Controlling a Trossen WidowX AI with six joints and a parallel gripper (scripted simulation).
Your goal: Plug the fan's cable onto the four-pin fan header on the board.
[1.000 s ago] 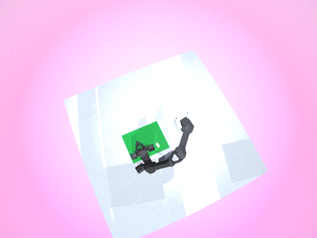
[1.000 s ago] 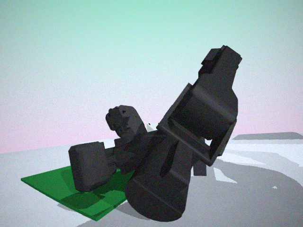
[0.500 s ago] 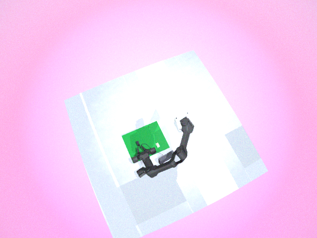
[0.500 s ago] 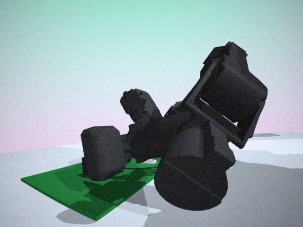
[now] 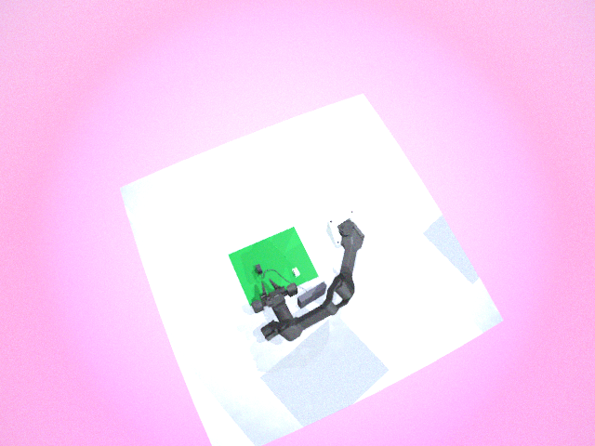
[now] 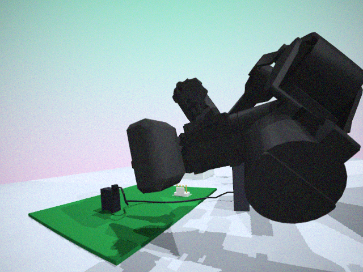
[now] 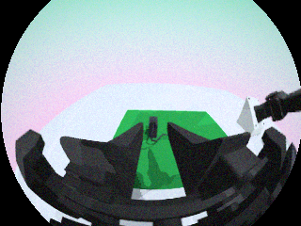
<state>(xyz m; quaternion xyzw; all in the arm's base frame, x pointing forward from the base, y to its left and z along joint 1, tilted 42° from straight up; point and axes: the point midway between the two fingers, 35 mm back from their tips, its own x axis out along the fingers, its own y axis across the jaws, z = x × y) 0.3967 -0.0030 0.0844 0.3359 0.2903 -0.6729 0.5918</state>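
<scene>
Right now the black fan plug is 10 mm behind my gripper tip, 70 mm to the right of it and 60 mm below it. From my gripper tip the other things lie so: green board (70 mm behind, 60 mm to the right, 100 mm below); fan (120 mm behind, 130 mm to the left, 30 mm below).
</scene>
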